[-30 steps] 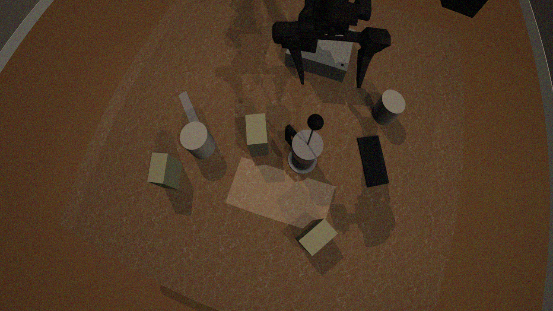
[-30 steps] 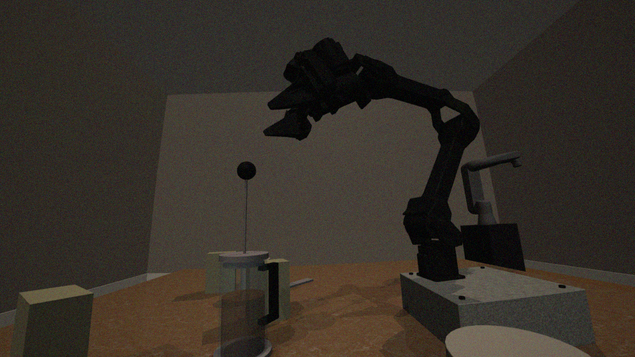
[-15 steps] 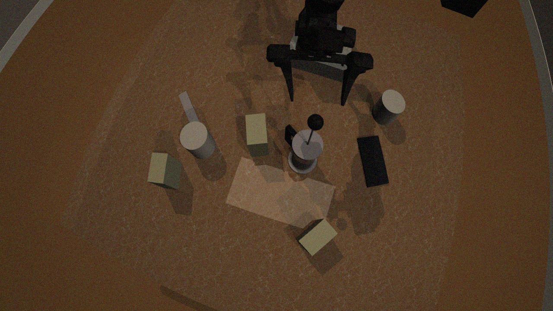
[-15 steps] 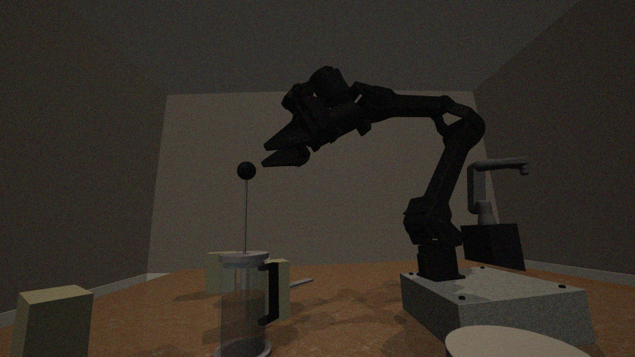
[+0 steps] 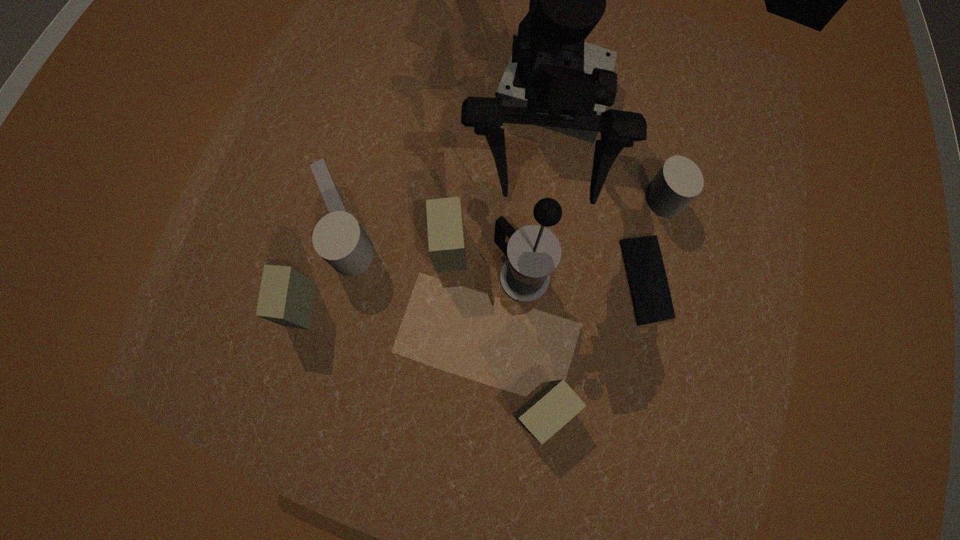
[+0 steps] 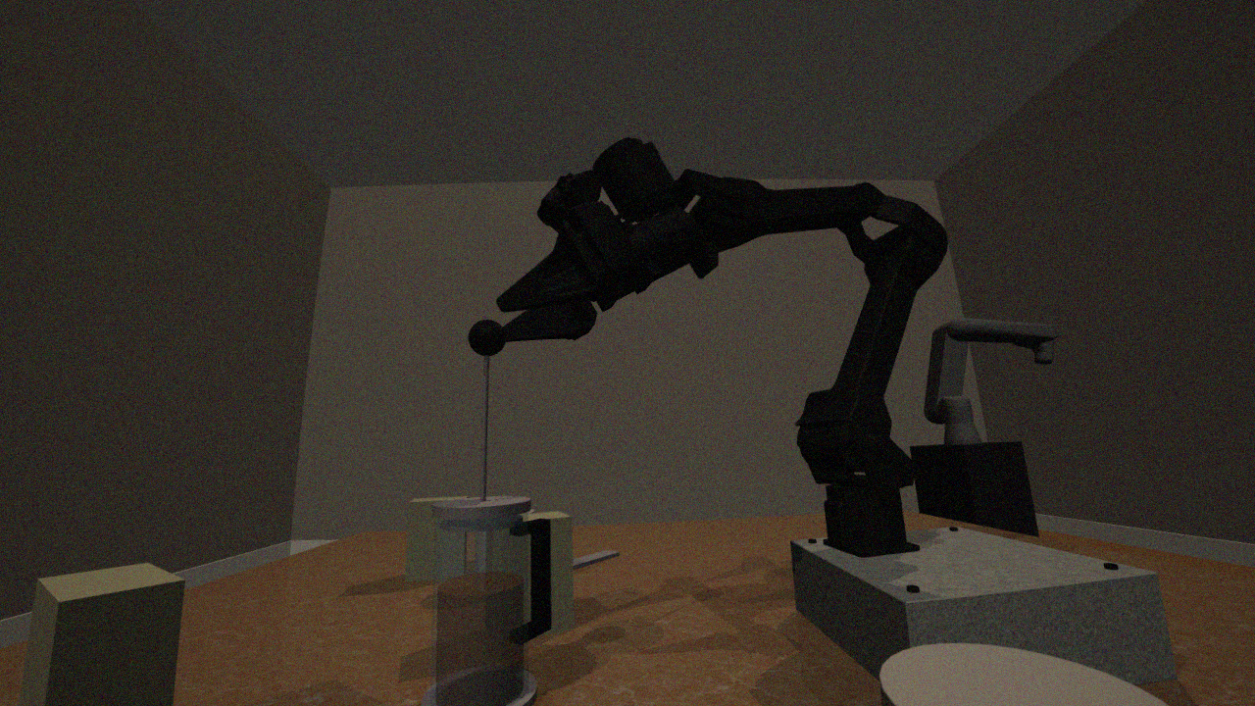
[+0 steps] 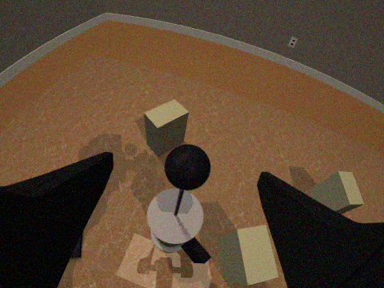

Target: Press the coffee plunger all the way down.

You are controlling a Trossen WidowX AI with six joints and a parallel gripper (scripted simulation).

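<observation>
My gripper tip is 10 mm to the left of the coffee press and 150 mm above it. The rest, counted from my gripper tip: black flat box (30 mm behind, 210 mm to the left, 280 mm below).
</observation>
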